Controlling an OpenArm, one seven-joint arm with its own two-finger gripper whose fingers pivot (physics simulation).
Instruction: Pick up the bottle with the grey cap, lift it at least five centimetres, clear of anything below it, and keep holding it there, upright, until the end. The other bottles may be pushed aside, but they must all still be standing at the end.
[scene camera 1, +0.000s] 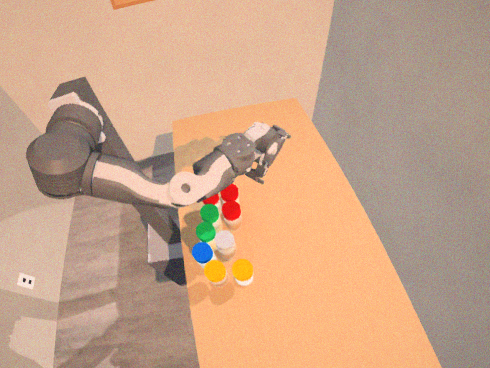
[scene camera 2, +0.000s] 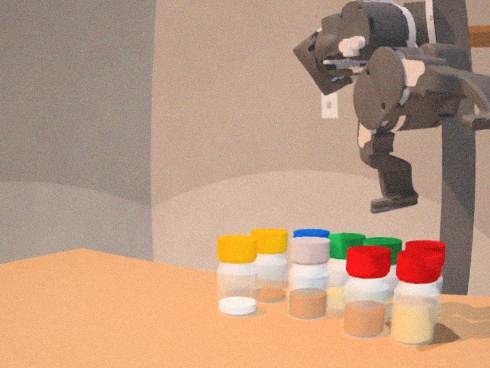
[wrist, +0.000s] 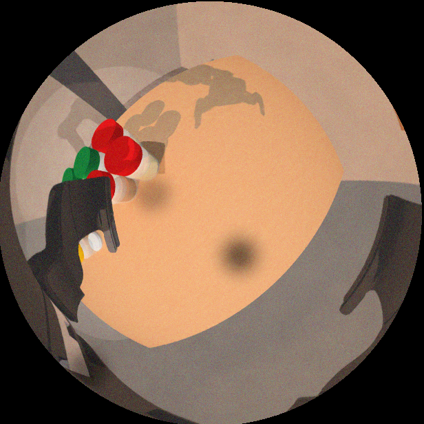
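Note:
The bottle with the grey cap (scene camera 1: 225, 241) (scene camera 2: 309, 270) stands upright on the table, with brown contents in its lower part. The blue-capped bottle (scene camera 1: 202, 252) (scene camera 2: 311, 233) and green-capped bottles (scene camera 1: 205, 231) (scene camera 2: 346, 244) stand close beside it on the robot's side. The grey cap does not show in the wrist view, where a finger covers part of the group. My gripper (scene camera 1: 274, 158) (scene camera 2: 350, 150) (wrist: 208, 238) is wide open and empty. It hangs above the table, higher than the caps, beyond the red-capped end of the group and apart from the grey-capped bottle.
Two yellow-capped bottles (scene camera 1: 215, 271) (scene camera 1: 242, 270) (scene camera 2: 237, 249) (scene camera 2: 269, 241) stand at one end. Three red-capped bottles (scene camera 1: 231, 210) (scene camera 2: 368, 262) (wrist: 123, 156) stand at the other, partly under the forearm in scene camera 1. The group is near the robot-side edge of the table (scene camera 1: 310, 240) (scene camera 2: 125, 310) (wrist: 210, 200).

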